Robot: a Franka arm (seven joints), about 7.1 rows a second.
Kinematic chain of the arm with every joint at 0, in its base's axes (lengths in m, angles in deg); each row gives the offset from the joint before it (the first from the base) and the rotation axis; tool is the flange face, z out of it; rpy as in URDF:
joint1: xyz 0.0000 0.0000 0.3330 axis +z
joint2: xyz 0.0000 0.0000 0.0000 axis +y
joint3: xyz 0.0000 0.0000 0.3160 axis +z
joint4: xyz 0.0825 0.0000 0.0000 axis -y
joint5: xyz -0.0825 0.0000 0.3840 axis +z
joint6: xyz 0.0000 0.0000 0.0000 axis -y
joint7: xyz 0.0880 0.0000 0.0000 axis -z
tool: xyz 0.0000 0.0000 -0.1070 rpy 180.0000 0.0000 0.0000
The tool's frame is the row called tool.
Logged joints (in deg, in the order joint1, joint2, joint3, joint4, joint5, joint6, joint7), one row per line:
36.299, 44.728, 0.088, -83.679, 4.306, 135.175, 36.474
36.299, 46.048, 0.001, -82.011, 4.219, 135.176, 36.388
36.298, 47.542, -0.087, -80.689, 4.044, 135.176, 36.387
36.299, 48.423, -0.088, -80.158, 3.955, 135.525, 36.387
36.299, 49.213, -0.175, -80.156, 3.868, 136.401, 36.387
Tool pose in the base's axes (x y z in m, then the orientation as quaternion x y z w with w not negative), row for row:
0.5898, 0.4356, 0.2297, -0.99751, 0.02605, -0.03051, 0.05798
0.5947, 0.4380, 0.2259, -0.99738, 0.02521, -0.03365, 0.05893
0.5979, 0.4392, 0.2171, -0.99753, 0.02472, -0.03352, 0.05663
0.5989, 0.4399, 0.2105, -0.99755, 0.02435, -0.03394, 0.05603
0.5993, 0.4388, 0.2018, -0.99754, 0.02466, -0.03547, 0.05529
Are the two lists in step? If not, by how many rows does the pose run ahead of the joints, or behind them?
They are in step.
